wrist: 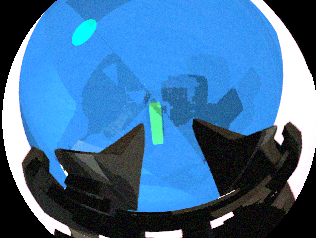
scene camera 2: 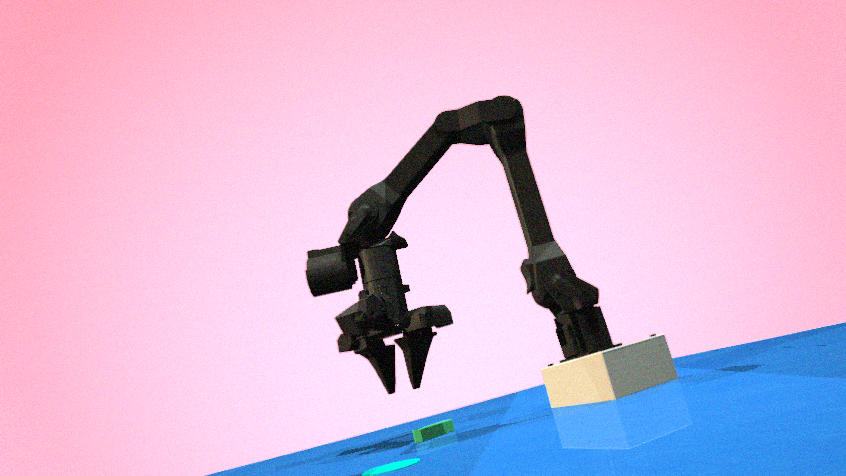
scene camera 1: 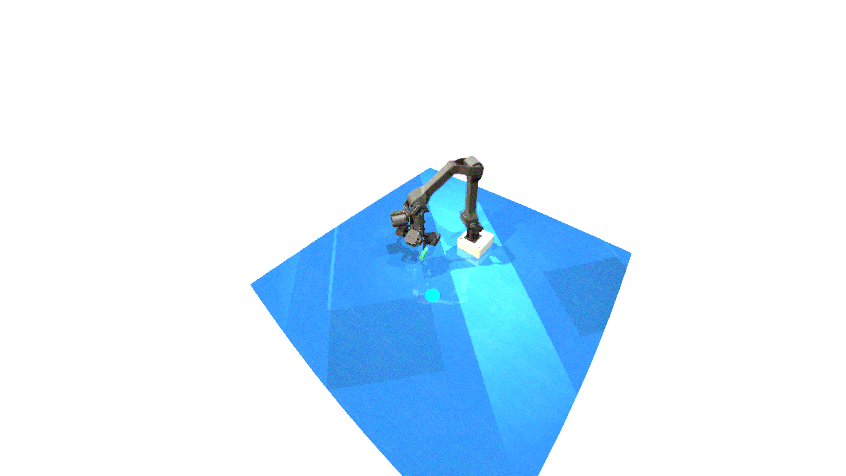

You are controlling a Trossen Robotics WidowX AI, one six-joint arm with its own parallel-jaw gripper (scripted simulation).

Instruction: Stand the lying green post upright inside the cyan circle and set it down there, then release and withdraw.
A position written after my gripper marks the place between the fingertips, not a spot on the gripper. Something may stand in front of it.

Observation:
I see my gripper (scene camera 2: pixel 403 391).
My gripper is seen too in the wrist view (wrist: pixel 169 125) and in scene camera 1 (scene camera 1: pixel 418 247).

